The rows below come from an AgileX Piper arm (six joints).
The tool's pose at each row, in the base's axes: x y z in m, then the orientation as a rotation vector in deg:
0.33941, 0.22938, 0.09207, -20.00, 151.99, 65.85
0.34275, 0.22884, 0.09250, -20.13, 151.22, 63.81
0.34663, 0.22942, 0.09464, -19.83, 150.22, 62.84
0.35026, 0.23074, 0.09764, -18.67, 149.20, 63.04
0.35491, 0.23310, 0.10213, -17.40, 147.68, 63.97
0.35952, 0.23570, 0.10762, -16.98, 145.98, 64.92
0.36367, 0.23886, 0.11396, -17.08, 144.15, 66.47
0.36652, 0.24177, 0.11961, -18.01, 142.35, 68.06
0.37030, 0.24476, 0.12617, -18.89, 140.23, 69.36
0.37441, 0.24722, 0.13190, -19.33, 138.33, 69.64
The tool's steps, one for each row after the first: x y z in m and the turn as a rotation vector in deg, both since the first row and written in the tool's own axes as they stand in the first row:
-0.00322, -0.00109, -0.00030, 1.22, -1.10, -0.84
-0.00760, -0.00042, -0.00086, 1.73, -2.29, -1.30
-0.01210, 0.00139, -0.00147, 1.53, -3.54, -1.00
-0.01815, 0.00460, -0.00220, 0.76, -5.06, -0.67
-0.02448, 0.00867, -0.00341, -0.14, -6.42, -0.90
-0.03071, 0.01383, -0.00483, -1.54, -7.52, -1.35
-0.03547, 0.01874, -0.00613, -3.06, -8.25, -2.27
-0.04139, 0.02405, -0.00787, -4.45, -9.32, -3.35
-0.04731, 0.02834, -0.00940, -5.08, -10.65, -4.33

